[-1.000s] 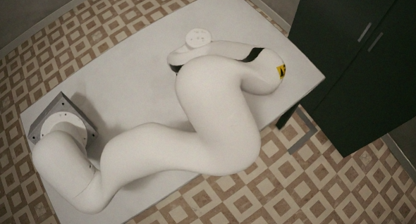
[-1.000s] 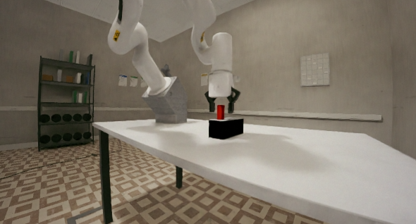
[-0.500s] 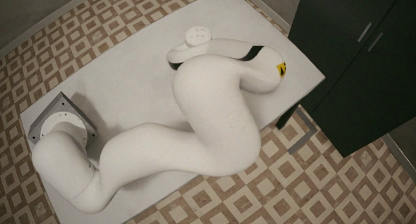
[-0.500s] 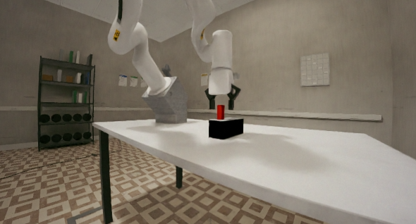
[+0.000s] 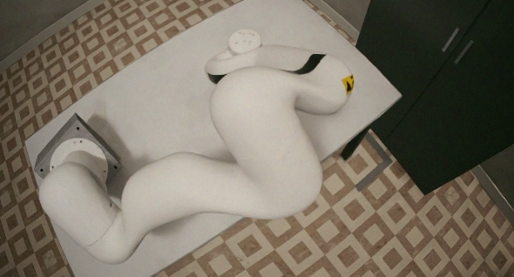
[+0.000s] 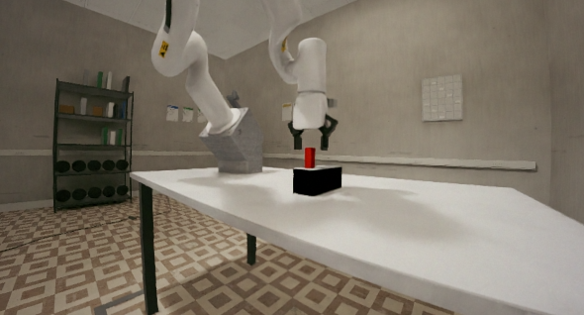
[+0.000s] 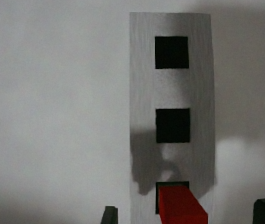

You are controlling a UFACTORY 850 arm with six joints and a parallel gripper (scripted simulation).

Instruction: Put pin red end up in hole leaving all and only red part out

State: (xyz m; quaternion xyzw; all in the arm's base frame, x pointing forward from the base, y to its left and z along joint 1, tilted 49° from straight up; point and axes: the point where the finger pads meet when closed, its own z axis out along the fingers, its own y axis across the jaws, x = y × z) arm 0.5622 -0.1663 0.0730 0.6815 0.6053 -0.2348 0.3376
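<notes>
Now: the pin 3 cm below my hand. Also, from my hand: black block (1 cm ahead, 6 cm to the left, 10 cm below).
</notes>
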